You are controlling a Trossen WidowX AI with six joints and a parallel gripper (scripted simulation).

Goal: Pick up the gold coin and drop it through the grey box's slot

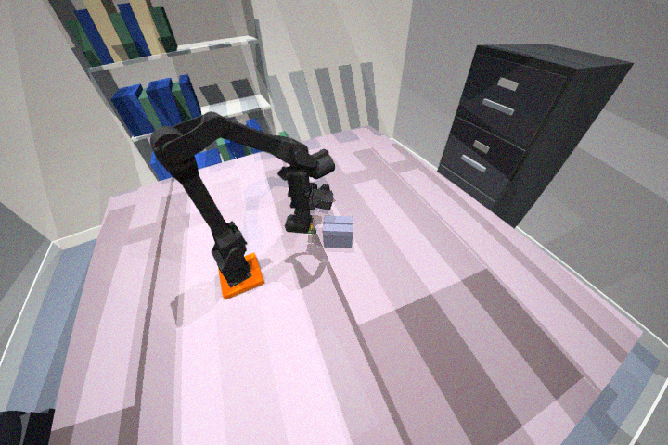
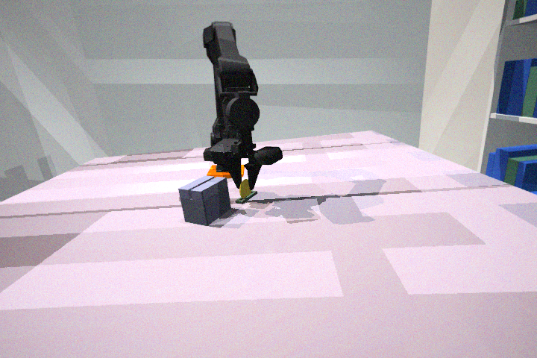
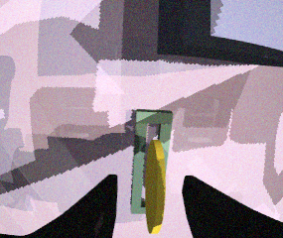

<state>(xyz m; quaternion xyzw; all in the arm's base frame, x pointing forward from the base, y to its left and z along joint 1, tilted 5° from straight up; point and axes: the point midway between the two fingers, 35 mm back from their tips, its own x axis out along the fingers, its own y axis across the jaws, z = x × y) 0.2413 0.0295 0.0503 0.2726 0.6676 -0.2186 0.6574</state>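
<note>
My gripper tip is right at the gold coin.
</note>
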